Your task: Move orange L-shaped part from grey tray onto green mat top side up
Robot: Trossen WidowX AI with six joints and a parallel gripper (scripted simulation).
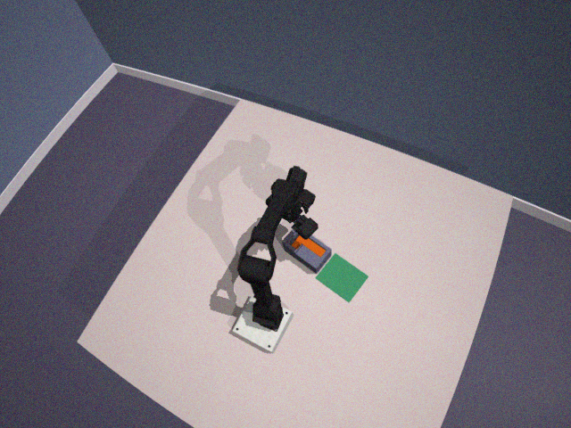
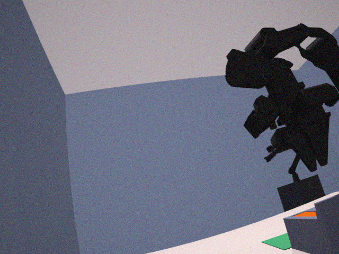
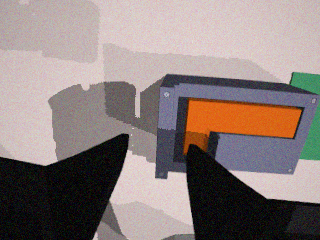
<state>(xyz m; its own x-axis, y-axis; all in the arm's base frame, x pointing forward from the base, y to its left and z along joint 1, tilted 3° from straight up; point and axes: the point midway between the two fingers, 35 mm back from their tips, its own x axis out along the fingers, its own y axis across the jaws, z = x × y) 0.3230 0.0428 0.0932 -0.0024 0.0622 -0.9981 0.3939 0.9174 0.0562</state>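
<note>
Now: the orange L-shaped part 90 mm below my gripper tip, 50 mm to the right of it and 40 mm behind it. From my gripper tip the other things lie so: green mat 210 mm to the right, 150 mm below, 80 mm behind.
</note>
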